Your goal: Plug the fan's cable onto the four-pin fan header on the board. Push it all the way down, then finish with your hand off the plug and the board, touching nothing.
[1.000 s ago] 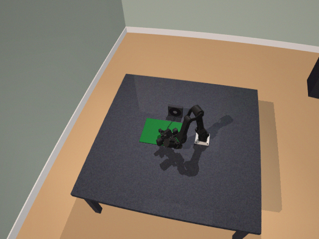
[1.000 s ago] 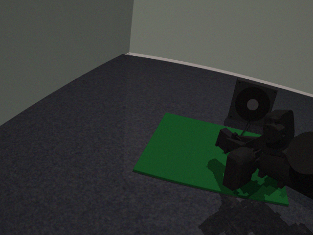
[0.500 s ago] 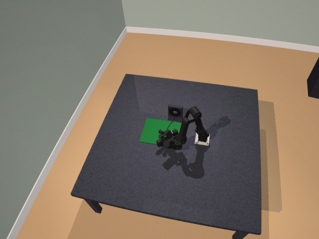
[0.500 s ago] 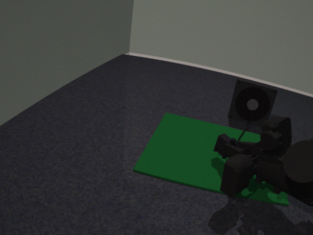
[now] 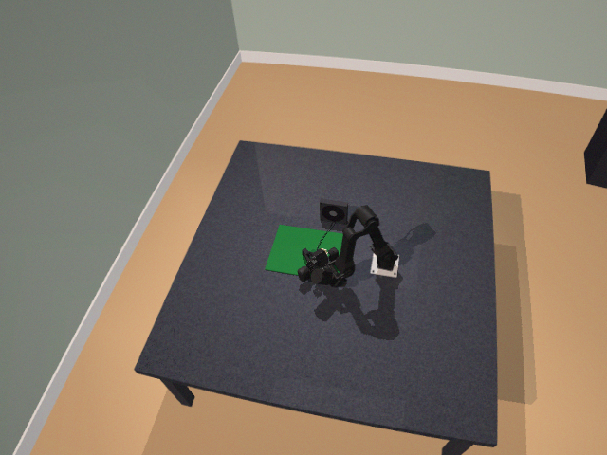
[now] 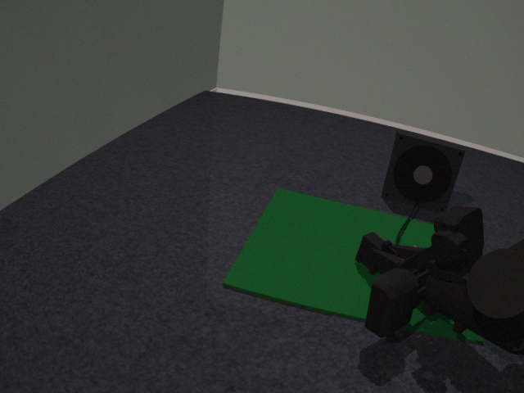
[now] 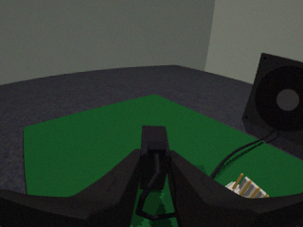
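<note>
The black plug lies 1 cm ahead of my gripper tip and 1 cm below it. From my gripper tip the other things lie so: green board 1 cm ahead, 3 cm to the right, 5 cm below; white four-pin header 6 cm behind, 5 cm to the right, 4 cm below; black fan 4 cm behind, 23 cm to the right, 2 cm above.
</note>
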